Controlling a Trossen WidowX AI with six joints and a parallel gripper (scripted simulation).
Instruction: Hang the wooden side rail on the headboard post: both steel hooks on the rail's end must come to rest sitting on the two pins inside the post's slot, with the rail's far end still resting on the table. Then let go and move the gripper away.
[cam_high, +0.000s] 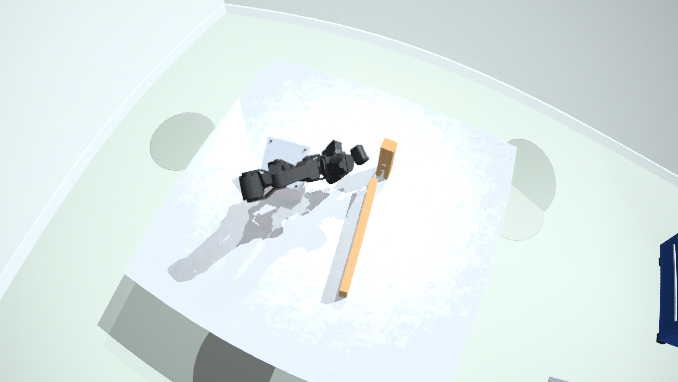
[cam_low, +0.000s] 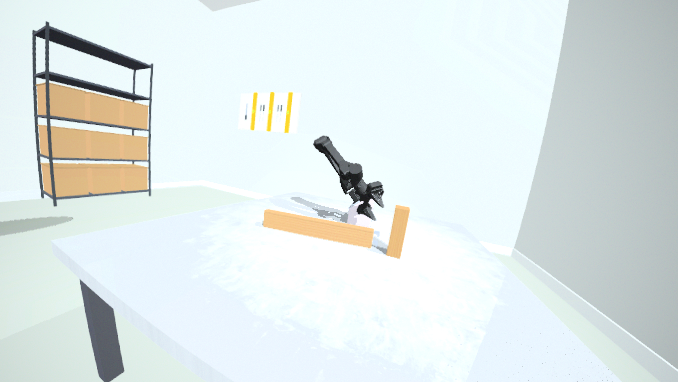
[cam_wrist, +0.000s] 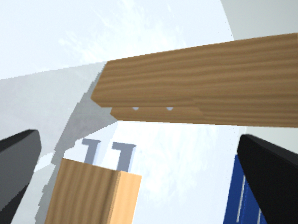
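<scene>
Right now the wooden headboard post is 70 mm ahead of my gripper tip, 80 mm to the left of it and 30 mm below it.
</scene>
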